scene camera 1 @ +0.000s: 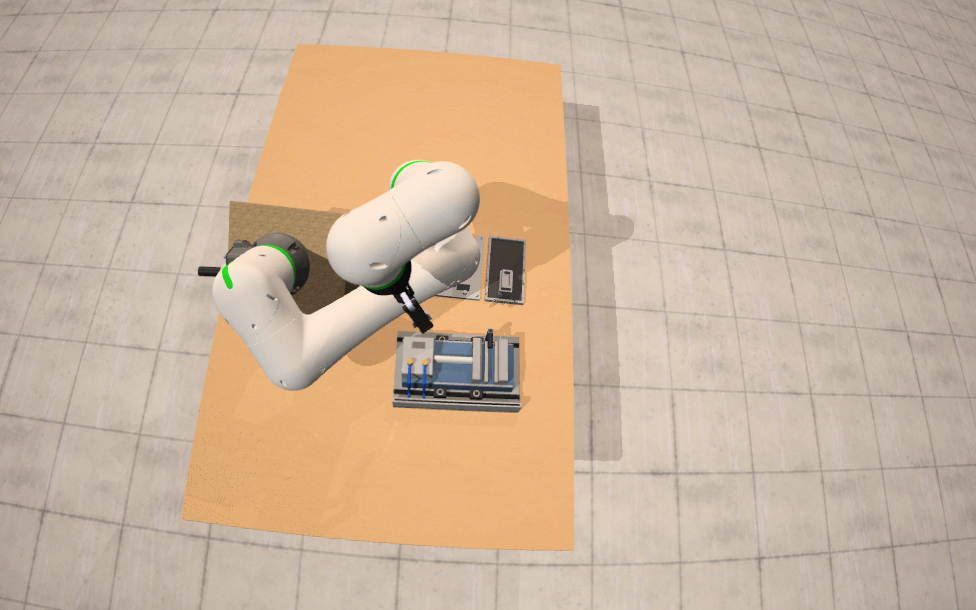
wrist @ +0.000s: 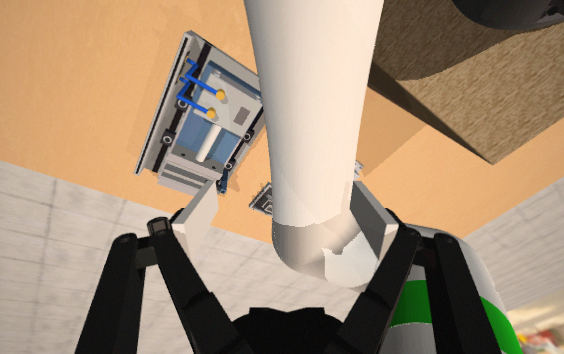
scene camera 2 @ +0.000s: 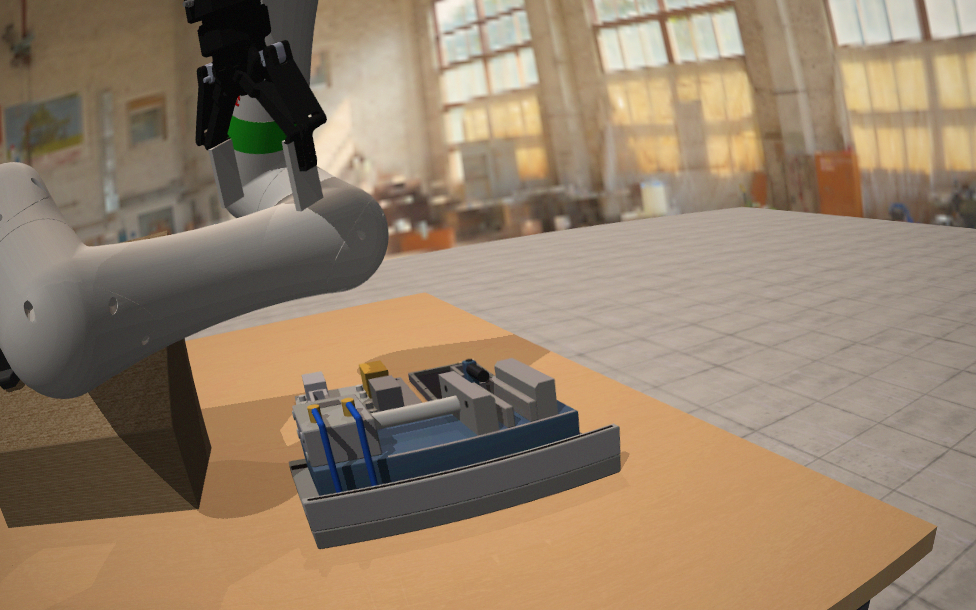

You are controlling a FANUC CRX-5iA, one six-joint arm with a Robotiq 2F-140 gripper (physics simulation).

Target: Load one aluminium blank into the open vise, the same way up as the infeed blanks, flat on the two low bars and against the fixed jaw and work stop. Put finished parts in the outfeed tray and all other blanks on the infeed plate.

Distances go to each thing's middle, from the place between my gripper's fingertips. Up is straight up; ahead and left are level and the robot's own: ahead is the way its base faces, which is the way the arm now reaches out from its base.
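The blue-grey base (scene camera 2: pixel 431 432) sits 26 cm below my hand, 12 cm ahead of it and 6 cm to the right of it. Going by their middles, it is the nearest to my hand of the things named here, the blue-grey base. The infeed plate (scene camera 1: pixel 475 286) is 23 cm to the left of my hand, 9 cm ahead of it and 29 cm below it, while the outfeed tray (scene camera 1: pixel 505 253) lies well below my hand, some way ahead of it and some way to the left of it. Of the things named here, the outfeed tray is the farthest from my hand, going by their middles.
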